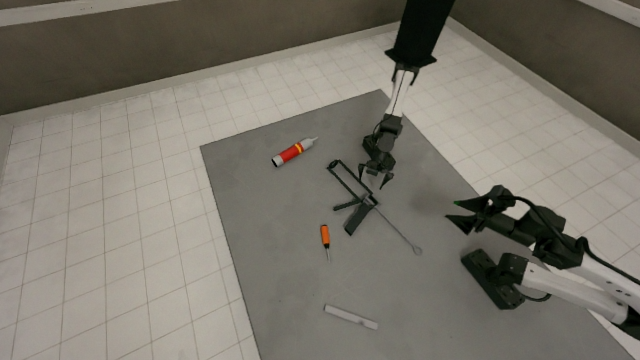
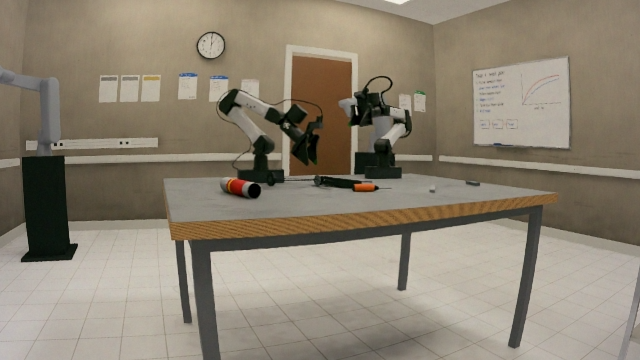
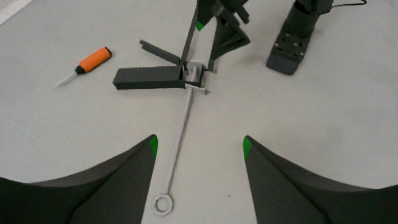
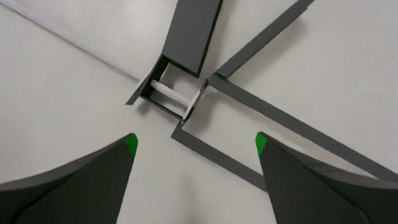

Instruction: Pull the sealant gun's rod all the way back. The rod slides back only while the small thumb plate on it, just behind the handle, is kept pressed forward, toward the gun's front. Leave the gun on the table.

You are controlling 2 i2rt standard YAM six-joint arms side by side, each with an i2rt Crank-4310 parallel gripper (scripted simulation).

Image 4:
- my right gripper: 196, 135
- dark sealant gun: 187, 42
